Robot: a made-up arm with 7 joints.
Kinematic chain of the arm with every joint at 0, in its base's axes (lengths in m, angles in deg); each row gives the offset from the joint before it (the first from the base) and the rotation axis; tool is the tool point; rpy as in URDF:
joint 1: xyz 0 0 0.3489 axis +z
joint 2: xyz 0 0 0 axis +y
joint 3: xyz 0 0 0.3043 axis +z
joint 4: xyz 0.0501 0 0 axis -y
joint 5: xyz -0.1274 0 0.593 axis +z
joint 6: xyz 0 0 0 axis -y
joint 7: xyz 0.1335 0 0 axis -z
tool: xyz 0 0 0 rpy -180 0 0
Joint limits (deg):
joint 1: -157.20..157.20
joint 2: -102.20..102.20
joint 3: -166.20..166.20
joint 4: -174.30..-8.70
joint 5: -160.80..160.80
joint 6: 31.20..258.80
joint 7: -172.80..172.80
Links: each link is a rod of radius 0.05 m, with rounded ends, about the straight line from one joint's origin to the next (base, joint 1, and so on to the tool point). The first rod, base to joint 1, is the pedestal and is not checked.
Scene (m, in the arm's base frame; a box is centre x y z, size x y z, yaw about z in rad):
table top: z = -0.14
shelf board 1: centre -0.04 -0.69 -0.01 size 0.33 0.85 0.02 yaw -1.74
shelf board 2: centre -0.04 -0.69 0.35 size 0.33 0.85 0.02 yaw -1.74
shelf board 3: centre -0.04 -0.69 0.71 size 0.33 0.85 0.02 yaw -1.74
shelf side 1: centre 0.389 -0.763 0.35 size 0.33 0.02 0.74 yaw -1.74
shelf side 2: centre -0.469 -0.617 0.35 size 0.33 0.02 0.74 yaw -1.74
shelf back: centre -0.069 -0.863 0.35 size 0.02 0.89 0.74 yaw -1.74
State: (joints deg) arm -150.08 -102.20 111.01 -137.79 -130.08 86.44 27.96
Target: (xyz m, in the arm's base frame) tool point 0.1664 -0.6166 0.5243
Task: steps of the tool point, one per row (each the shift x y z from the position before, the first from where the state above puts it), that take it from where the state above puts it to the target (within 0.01 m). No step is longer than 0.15 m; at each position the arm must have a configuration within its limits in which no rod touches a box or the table.
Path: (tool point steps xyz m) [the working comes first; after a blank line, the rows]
Joints at the target: -156.68 -102.20 77.85 -136.63 -129.58 81.22 27.96
Straight joint move there: touches shelf board 2.

1: 0.0346 0.0690 0.0123
2: 0.0106 0.0700 -0.0018
3: -0.0104 0.0648 -0.0105
4: 0.0245 -0.0311 0.1164
5: 0.0115 -0.0017 0.1241
6: -0.0039 0.0275 0.1216
7: 0.0067 -0.0348 0.0177
8: -0.0001 -0.0474 0.0055
9: -0.0124 -0.0579 -0.0062
10: -0.0291 -0.0643 -0.0170

